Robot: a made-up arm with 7 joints. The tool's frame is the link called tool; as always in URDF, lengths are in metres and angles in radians. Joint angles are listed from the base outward.
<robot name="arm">
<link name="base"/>
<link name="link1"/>
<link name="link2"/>
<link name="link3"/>
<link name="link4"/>
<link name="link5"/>
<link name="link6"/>
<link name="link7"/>
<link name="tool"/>
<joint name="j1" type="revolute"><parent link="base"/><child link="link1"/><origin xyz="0 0 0" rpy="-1.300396 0.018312 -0.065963"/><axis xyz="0 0 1"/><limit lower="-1.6" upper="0.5"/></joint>
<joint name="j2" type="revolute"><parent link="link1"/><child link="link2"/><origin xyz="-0.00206 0.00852 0.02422" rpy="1.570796 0 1.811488"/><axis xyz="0 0 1"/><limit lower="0" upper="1.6"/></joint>
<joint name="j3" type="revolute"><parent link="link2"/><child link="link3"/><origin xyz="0.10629 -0.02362 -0.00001" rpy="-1.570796 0 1.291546"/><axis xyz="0 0 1"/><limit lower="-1.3" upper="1.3"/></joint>
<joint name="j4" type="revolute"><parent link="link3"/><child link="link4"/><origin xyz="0 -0.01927 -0.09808" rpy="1.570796 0 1.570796"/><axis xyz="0 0 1"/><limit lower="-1.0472" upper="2.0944"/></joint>
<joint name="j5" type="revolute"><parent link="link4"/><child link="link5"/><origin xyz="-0.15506 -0.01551 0.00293" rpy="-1.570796 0 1.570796"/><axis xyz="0 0 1"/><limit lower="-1.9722" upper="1.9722"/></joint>
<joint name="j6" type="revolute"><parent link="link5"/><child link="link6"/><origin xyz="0.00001 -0.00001 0.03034" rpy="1.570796 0 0"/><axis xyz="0 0 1"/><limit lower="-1.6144" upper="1.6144"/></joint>
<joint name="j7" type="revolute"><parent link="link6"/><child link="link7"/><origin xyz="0.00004 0.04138 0.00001" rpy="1.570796 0 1.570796"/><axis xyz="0 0 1"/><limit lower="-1.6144" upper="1.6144"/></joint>
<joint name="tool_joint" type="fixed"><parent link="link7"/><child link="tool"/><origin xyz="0 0 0"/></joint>
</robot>
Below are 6 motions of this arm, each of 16 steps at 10 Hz.
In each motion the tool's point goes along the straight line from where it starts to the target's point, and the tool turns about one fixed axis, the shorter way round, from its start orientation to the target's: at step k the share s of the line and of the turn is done. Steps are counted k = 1, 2, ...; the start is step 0. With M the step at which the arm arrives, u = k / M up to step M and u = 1 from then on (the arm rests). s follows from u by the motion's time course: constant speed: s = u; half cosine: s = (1 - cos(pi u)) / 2; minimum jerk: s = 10 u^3 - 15 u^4 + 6 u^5.
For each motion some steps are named. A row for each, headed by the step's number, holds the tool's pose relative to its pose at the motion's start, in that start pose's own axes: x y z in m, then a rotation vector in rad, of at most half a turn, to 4 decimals.
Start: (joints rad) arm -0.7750 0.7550 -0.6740 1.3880 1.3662 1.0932 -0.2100
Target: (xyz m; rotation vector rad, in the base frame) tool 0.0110 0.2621 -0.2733 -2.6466 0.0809 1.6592
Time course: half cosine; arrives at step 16
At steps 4, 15, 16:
4: -0.0166 -0.0299 -0.0087 0.1123 -0.2160 0.1519
15: -0.1120 -0.2021 -0.0591 0.7592 -1.4605 1.0276
16: -0.1131 -0.2041 -0.0597 0.7665 -1.4747 1.0375

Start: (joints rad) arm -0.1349 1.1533 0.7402 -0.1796 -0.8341 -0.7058 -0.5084
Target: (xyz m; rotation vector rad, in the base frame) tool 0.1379 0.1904 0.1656 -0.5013 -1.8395 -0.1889
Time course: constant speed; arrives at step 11
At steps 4, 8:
4: 0.0295 0.0108 0.0260 -0.2151 -0.2763 0.3274
8: 0.0591 0.0217 0.0520 -0.4303 -0.5526 0.6549

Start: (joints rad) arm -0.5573 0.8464 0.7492 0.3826 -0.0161 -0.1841 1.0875
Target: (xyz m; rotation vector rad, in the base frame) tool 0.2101 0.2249 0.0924 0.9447 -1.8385 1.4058
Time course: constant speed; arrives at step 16
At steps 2, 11, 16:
2: -0.0007 -0.0008 0.0197 -0.0495 -0.1311 0.0089
11: -0.0040 -0.0046 0.1085 -0.2720 -0.7211 0.0487
16: -0.0058 -0.0067 0.1578 -0.3956 -1.0489 0.0709

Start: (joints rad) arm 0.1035 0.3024 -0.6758 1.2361 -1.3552 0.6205 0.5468
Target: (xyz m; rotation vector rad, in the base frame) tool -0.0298 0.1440 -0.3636 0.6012 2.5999 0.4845
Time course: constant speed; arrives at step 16
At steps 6, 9, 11, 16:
6: -0.0293 0.0156 0.0162 0.1543 0.0448 0.1559
9: -0.0439 0.0234 0.0242 0.2314 0.0672 0.2339
11: -0.0537 0.0286 0.0296 0.2829 0.0821 0.2859
16: -0.0781 0.0416 0.0431 0.4114 0.1194 0.4158

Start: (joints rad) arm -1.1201 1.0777 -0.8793 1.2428 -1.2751 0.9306 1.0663
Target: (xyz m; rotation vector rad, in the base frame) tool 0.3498 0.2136 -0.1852 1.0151 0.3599 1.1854
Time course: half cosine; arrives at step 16
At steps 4, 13, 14, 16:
4: -0.0128 -0.0124 -0.0012 -0.0281 -0.1301 0.0101
13: -0.0802 -0.0776 -0.0078 -0.1756 -0.8134 0.0632
14: -0.0842 -0.0815 -0.0082 -0.1844 -0.8544 0.0664
16: -0.0875 -0.0847 -0.0085 -0.1917 -0.8882 0.0690

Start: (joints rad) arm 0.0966 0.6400 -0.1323 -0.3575 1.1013 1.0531 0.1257
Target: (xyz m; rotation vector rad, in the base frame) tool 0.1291 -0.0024 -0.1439 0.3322 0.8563 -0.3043
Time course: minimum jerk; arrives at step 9
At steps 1, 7, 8, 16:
1: -0.0013 0.0009 0.0008 -0.0101 -0.0029 -0.0154
7: -0.1066 0.0713 0.0634 -0.8102 -0.2335 -1.2314
8: -0.1141 0.0763 0.0679 -0.8671 -0.2499 -1.3179
16: -0.1154 0.0771 0.0687 -0.8772 -0.2528 -1.3333

